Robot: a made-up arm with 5 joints.
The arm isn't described. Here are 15 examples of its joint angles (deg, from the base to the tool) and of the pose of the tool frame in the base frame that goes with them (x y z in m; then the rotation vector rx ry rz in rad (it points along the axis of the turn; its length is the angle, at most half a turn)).
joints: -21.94 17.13 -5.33 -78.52 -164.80
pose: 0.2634 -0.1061 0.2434 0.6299 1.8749 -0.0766
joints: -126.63 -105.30 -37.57 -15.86 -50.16
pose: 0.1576 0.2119 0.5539 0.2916 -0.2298 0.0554
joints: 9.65 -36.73 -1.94 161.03 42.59
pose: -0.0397 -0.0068 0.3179 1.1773 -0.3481 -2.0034
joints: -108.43 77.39 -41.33 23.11 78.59
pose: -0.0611 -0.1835 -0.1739 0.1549 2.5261 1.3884
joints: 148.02 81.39 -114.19 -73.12 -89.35
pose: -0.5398 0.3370 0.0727 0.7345 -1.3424 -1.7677
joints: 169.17 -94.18 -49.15 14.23 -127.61
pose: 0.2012 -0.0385 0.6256 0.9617 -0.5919 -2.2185
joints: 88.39 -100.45 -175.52 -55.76 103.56
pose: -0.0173 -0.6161 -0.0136 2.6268 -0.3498 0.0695
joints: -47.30 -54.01 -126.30 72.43 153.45
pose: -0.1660 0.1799 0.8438 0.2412 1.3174 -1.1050
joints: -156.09 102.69 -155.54 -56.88 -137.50
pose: -0.6033 -0.2675 0.0351 1.4056 -0.2301 -1.6935
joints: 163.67 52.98 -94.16 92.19 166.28
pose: -0.5105 0.1496 0.0648 2.6494 -0.0604 1.2211
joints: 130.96 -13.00 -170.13 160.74 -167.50
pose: -0.0041 0.0047 0.7805 -2.5500 1.5183 0.5578
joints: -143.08 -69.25 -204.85 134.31 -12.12
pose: 0.4666 0.3506 0.4136 0.2935 -0.6433 0.4148
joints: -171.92 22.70 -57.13 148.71 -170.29
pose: -0.2955 -0.0419 0.2630 -1.5764 0.0224 -2.4114
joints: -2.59 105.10 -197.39 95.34 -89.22
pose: 0.6744 -0.0305 0.0254 -2.2576 -2.1286 0.0575
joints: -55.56 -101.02 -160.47 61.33 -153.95
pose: -0.4254 0.6203 0.2352 -0.2325 -0.2693 -0.5097
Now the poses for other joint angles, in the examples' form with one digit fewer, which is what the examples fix.
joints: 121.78 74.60 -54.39 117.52 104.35
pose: -0.104 0.168 -0.048 0.749 0.115 0.767
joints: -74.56 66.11 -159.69 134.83 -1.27
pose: 0.166 -0.602 0.245 -2.081 1.548 0.770
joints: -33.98 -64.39 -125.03 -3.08 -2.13
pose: -0.406 0.274 0.758 -0.277 0.079 2.499
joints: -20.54 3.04 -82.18 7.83 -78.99
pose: 0.462 -0.173 0.591 1.757 0.983 0.933
